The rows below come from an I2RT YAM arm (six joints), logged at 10 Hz.
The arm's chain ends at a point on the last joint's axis. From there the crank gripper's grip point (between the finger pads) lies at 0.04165 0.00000 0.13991 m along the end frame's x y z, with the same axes.
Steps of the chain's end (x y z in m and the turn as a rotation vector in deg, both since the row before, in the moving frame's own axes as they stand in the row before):
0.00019 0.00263 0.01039 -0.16 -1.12 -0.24
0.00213 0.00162 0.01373 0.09 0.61 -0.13
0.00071 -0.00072 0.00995 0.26 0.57 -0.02
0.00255 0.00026 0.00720 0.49 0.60 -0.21
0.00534 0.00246 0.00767 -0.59 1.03 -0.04
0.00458 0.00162 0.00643 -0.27 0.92 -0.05
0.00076 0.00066 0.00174 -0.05 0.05 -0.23
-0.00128 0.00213 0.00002 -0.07 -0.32 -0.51
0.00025 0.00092 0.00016 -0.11 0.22 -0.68
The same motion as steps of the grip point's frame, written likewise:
-0.00255 0.00285 0.01118 -0.16 -1.12 -0.24
0.00362 0.00130 0.01328 0.09 0.61 -0.13
0.00210 -0.00137 0.00953 0.26 0.57 -0.02
0.00401 -0.00109 0.00675 0.49 0.60 -0.21
0.00785 0.00387 0.00689 -0.59 1.03 -0.04
0.00682 0.00224 0.00574 -0.27 0.92 -0.05
0.00088 0.00061 0.00170 -0.05 0.05 -0.23
-0.00206 0.00193 0.00025 -0.07 -0.32 -0.51
0.00079 0.00069 0.00000 -0.11 0.22 -0.68

